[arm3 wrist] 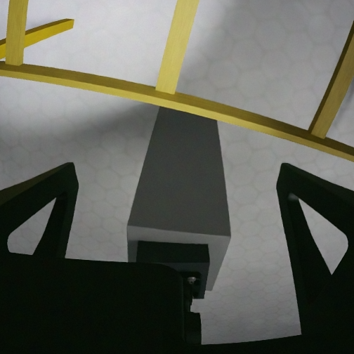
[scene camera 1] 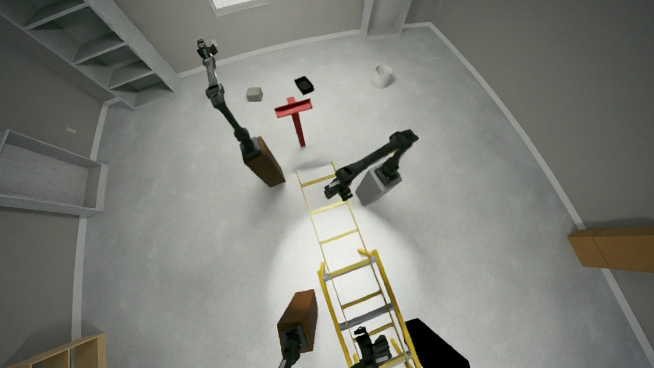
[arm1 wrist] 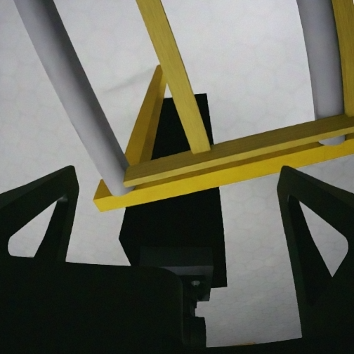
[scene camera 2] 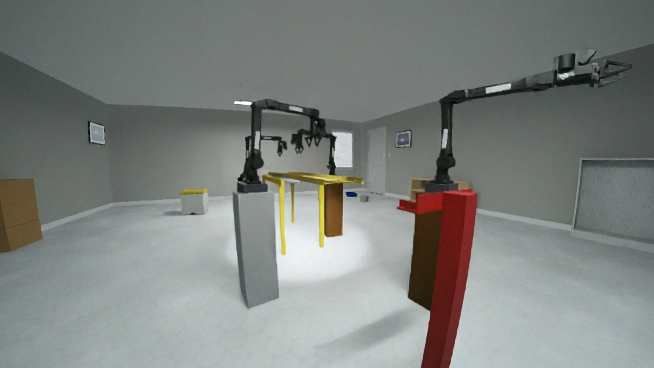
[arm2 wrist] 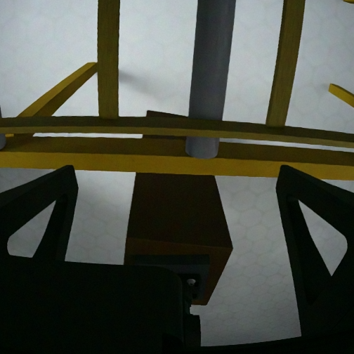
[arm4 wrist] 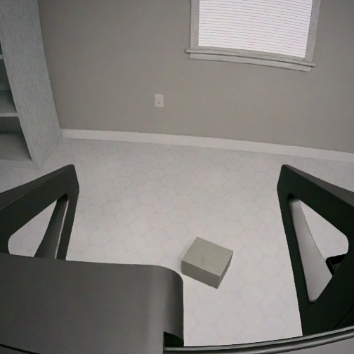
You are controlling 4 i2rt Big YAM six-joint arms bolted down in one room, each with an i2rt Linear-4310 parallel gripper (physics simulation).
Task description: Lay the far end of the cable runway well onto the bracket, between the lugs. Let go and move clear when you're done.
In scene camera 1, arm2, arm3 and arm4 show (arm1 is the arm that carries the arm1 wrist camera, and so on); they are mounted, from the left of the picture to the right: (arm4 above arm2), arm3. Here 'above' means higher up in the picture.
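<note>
The yellow ladder-like cable runway (arm1 wrist: 175, 75) (arm2 wrist: 109, 60) (arm3 wrist: 177, 50) (scene camera 1: 340, 236) lies along a yellow trestle (arm1 wrist: 200, 183) (arm2 wrist: 250, 167) (scene camera 1: 328, 300) with grey rollers. Its far end stands out past the trestle, apart from the red bracket (scene camera 1: 294, 107) (scene camera 2: 425, 202). The lugs are too small to tell. The arm1 gripper (arm1 wrist: 178, 169) and arm2 gripper (arm2 wrist: 177, 169) are open, with runway and trestle rails crossing ahead of their fingertips. The arm3 gripper (arm3 wrist: 178, 165) is open over the runway's near rail in its view. The arm4 gripper (arm4 wrist: 178, 167) is open, away from runway and bracket, facing wall and floor.
The grey pedestal (scene camera 1: 367, 190) and brown pedestal (scene camera 1: 267, 165) flank the far end; a black pedestal (scene camera 1: 435, 345) and another brown one (scene camera 1: 305, 310) flank the trestle. A grey block (arm4 wrist: 206, 262) (scene camera 1: 254, 94), black tray (scene camera 1: 304, 85) and white bin (scene camera 1: 381, 77) stand beyond the bracket.
</note>
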